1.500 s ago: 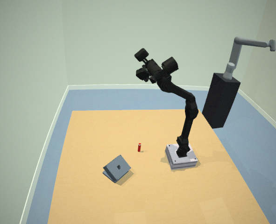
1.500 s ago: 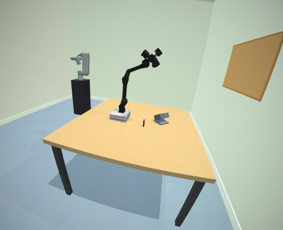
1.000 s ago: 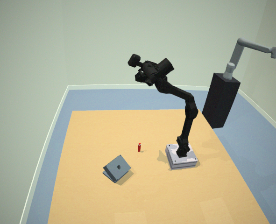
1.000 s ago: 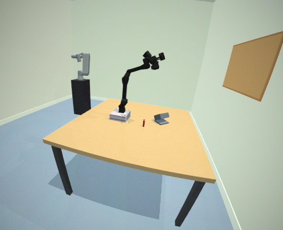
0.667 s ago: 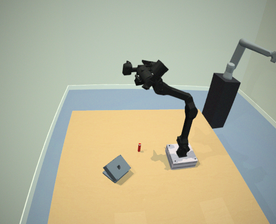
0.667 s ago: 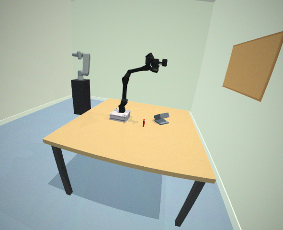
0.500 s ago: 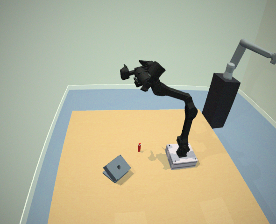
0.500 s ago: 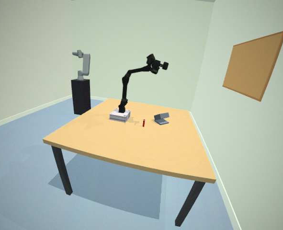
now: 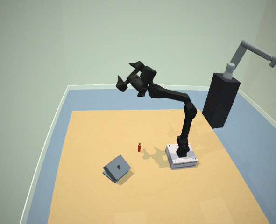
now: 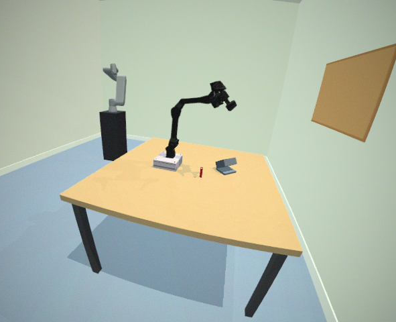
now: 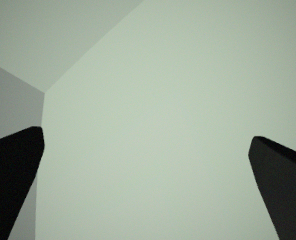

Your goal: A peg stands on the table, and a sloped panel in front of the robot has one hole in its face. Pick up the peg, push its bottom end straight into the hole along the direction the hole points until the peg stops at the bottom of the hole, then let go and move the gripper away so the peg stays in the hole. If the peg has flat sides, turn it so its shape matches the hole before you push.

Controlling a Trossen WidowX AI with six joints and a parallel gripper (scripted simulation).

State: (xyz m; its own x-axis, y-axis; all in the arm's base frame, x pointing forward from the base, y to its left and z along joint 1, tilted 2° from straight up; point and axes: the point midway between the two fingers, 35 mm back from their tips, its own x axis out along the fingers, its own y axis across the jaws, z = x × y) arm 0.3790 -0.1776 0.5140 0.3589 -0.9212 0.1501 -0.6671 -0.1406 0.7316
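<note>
Right now the red peg is 120 mm behind my gripper tip, 90 mm to the left of it and 530 mm below it. From my gripper tip the other things lie so: grey sloped panel: 60 mm ahead, 270 mm to the left, 520 mm below.
</note>
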